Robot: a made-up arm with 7 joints.
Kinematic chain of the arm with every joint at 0, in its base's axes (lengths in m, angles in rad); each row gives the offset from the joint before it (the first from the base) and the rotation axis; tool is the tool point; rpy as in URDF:
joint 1: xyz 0 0 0.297 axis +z
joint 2: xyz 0 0 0 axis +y
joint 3: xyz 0 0 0.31 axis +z
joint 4: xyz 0.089 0 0 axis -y
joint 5: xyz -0.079 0 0.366 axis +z
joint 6: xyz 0 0 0 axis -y
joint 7: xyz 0.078 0 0 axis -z
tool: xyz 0 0 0 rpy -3.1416 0 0
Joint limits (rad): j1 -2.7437..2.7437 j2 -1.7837..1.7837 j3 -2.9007..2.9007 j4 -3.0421..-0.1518 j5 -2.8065..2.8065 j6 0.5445..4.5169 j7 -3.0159..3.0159
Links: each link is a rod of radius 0.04 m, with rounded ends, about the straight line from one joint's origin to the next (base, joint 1, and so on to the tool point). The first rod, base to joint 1, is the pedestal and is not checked.
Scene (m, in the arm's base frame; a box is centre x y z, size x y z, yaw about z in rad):
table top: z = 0
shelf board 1: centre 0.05 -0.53 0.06 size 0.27 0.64 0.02 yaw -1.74
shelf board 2: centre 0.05 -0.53 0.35 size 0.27 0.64 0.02 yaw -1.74
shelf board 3: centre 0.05 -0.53 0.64 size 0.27 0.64 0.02 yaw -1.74
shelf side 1: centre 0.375 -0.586 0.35 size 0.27 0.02 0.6 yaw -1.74
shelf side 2: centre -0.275 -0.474 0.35 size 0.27 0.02 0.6 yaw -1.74
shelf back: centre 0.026 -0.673 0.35 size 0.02 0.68 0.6 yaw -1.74
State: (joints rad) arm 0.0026 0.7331 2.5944 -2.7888 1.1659 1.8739 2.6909
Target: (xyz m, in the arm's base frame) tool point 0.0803 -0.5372 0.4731
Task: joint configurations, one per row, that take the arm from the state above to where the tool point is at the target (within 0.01 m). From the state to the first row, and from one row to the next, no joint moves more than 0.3 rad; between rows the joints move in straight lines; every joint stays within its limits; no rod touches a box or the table.
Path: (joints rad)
1: 0.2885 0.7412 2.6327 -2.7848 1.1596 1.8181 2.6909
2: 0.5743 0.7493 2.6710 -2.7808 1.1533 1.7624 2.6909
3: 0.8602 0.7574 2.7093 -2.7768 1.1471 1.7066 2.6909
4: 1.1461 0.7655 2.7476 -2.7728 1.1408 1.6509 2.6909
5: 1.4320 0.7736 2.7858 -2.7687 1.1345 1.5951 2.6909
6: 1.7178 0.7817 2.8241 -2.7647 1.1282 1.5393 2.6909
7: 2.0037 0.7899 2.8624 -2.7607 1.1220 1.4836 2.6909
8: 2.2896 0.7980 2.9007 -2.7567 1.1157 1.4278 2.6909
9: 2.1822 0.5082 2.9007 -2.4947 1.1219 1.5101 2.6909
10: 2.0748 0.2184 2.9007 -2.2328 1.1281 1.5925 2.6909
11: 1.9675 -0.0713 2.9007 -1.9708 1.1344 1.6748 2.6909

